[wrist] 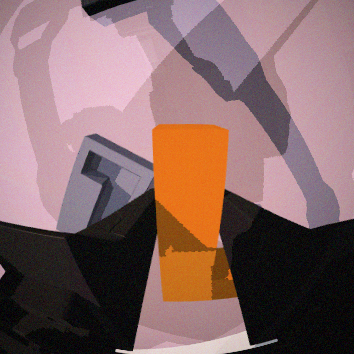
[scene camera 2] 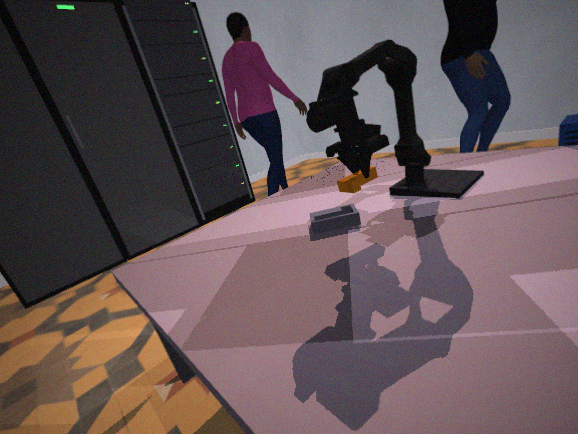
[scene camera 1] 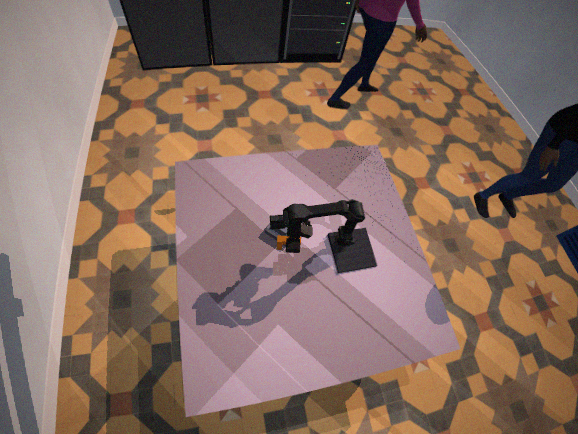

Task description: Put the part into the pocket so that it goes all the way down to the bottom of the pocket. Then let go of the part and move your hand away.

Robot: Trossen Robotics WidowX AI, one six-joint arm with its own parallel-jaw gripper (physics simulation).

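Seen in the pictures: gripper, fingertip midpoint: (wrist: 186, 195) (scene camera 2: 362, 177) (scene camera 1: 292, 241); arm's base, origin of the base link: (scene camera 2: 414, 182) (scene camera 1: 343, 241).
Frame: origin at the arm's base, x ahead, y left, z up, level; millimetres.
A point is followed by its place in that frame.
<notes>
The orange part (scene camera 1: 281, 243) {x 342, y -50, z 128 mm} (scene camera 2: 349, 183) {x 365, y -49, z 124 mm} (wrist: 189, 185) {x 271, y -45, z 130 mm} is a block held between the fingertips of my gripper (scene camera 2: 367, 175) {x 283, y -50, z 112 mm} (wrist: 186, 195) {x 283, y -50, z 112 mm}, which is shut on it. It hangs in the air above the table, apart from the pocket block. The grey pocket block (scene camera 2: 335, 222) {x 329, y -134, z -2 mm} (wrist: 75, 200) {x 275, y -181, z 12 mm} lies on the table and has an angular, stepped recess in its top. In the wrist view it shows to the left of the part, turned at an angle, with its lower right hidden behind the finger and the part. In the scene camera 1 view the arm hides much of it.
The arm's black base plate (scene camera 1: 354, 257) {x -18, y 101, z -7 mm} (scene camera 2: 440, 185) {x 31, y 83, z -6 mm} stands on the pink table (scene camera 1: 240, 370) {x 689, y 389, z -24 mm} (scene camera 2: 250, 295) {x 661, y -175, z -24 mm}, to the right of the pocket block. The arm's shadow falls across the table. Two people and dark cabinets (scene camera 1: 245, 35) (scene camera 2: 95, 125) are beyond the table.
</notes>
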